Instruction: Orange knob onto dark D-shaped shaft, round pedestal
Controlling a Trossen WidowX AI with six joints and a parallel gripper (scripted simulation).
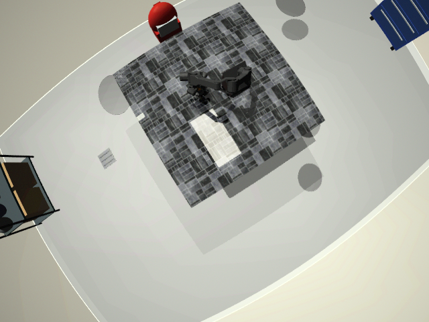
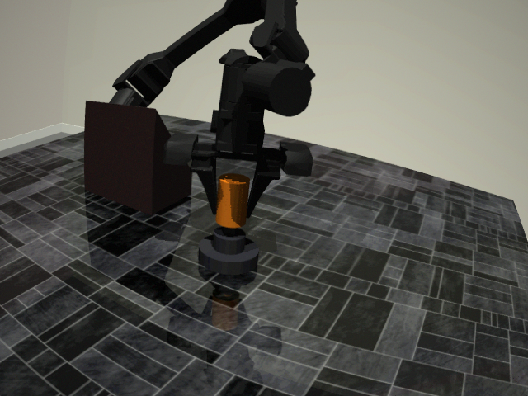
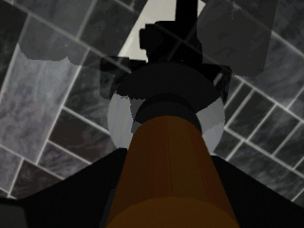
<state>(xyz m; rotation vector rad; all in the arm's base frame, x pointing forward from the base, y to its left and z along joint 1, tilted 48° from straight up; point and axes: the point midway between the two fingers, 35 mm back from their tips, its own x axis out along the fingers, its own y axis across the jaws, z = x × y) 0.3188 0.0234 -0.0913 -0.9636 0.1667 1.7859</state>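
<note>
Right now my gripper tip is 2 cm below the orange knob. Round my gripper tip: round pedestal 4 cm below.
</note>
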